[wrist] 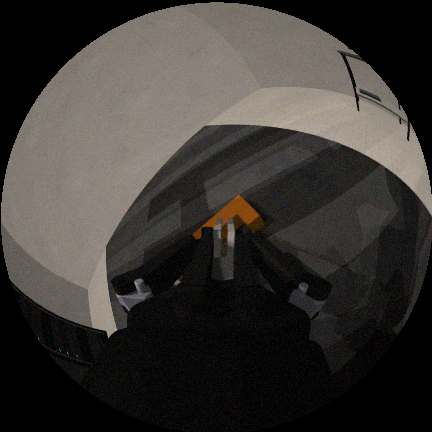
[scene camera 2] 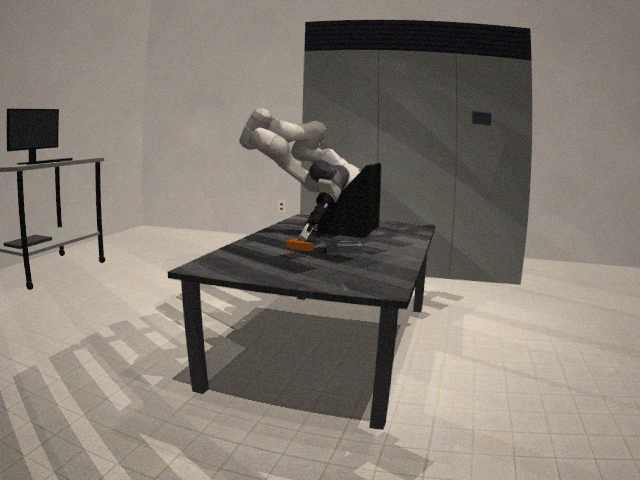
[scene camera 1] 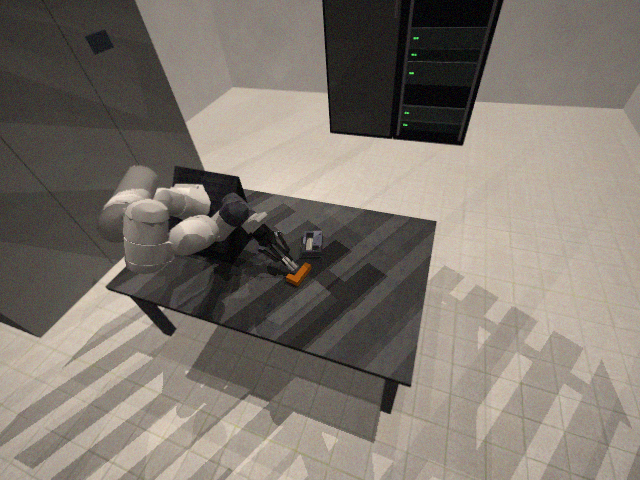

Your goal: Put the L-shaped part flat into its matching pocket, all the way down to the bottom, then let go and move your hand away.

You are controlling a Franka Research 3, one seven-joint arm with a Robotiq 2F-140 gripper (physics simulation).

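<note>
The orange L-shaped part lies flat on the dark table. My gripper is low over the table, slanted down at the part's near edge. Its fingers stand almost together, with only a thin slit between them. In the wrist view the part lies just beyond the fingertips, not between them. The small grey pocket block sits on the table a little behind the part, apart from it.
A black wedge-shaped stand rises at the table's rear by the arm's base. A dark server rack stands on the floor far behind. A thin metal frame stands to one side.
</note>
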